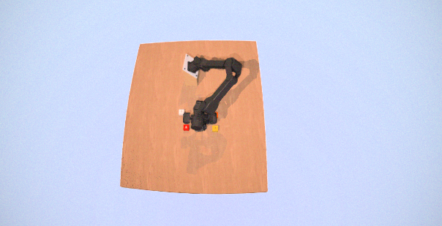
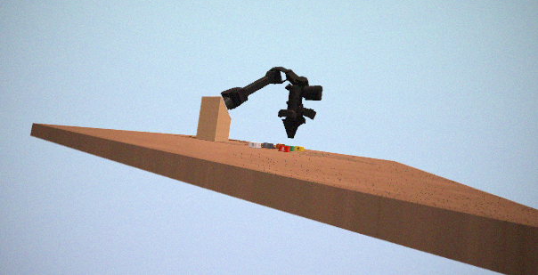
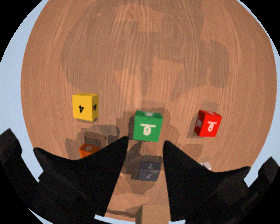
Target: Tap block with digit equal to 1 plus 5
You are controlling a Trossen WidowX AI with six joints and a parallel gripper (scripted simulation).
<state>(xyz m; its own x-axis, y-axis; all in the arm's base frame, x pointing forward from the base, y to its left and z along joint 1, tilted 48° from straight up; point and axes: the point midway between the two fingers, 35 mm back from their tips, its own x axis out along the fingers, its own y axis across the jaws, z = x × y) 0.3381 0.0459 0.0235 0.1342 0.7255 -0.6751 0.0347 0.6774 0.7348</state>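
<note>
Now: the green block 4 cm below my gripper tip. Round my gripper tip: grey block: 9 cm behind, 1 cm to the right, 4 cm below; then yellow block: 2 cm ahead, 8 cm to the left, 4 cm below; then red block: 1 cm ahead, 9 cm to the right, 4 cm below.
</note>
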